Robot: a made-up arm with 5 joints.
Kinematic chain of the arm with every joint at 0, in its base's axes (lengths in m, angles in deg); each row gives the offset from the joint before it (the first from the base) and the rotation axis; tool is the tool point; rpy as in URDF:
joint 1: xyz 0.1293 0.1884 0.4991 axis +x
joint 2: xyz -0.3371 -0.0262 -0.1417 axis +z
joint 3: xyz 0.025 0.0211 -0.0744 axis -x
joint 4: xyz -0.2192 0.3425 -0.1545 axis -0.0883 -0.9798 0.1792
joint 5: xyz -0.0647 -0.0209 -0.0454 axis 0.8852 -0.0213 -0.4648
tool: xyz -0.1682 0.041 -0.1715 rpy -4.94 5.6 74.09
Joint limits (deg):
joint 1: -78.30..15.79
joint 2: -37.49..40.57
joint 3: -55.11..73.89
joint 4: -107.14..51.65
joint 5: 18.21..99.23
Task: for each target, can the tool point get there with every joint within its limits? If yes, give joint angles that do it. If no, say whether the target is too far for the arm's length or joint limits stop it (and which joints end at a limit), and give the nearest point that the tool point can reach.
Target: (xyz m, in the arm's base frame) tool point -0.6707 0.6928 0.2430
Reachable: yes | joints 1.53 10.70 -11.96 -21.24 60.82
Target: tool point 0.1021 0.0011 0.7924
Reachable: no: joint limits stop it (at a limit: joint 1, joint 2, joint 3, joint 5) | nearest point -0.0225 0.4717 0.7442 | short by 0.489 m
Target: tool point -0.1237 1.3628 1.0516
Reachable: no: too far | nearest point -0.1788 0.8221 0.6790 | short by 0.659 m
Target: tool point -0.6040 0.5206 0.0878
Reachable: yes | joints -50.60 -0.84 -43.14 -22.43 44.57
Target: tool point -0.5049 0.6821 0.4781
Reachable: yes | joints -13.34 -3.76 -37.32 -69.59 48.48
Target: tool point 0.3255 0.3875 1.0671
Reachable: no: joint limits stop it (at a limit: joint 1, joint 2, joint 3, joint 4) | nearest point -0.0304 0.4751 0.7646 | short by 0.475 m
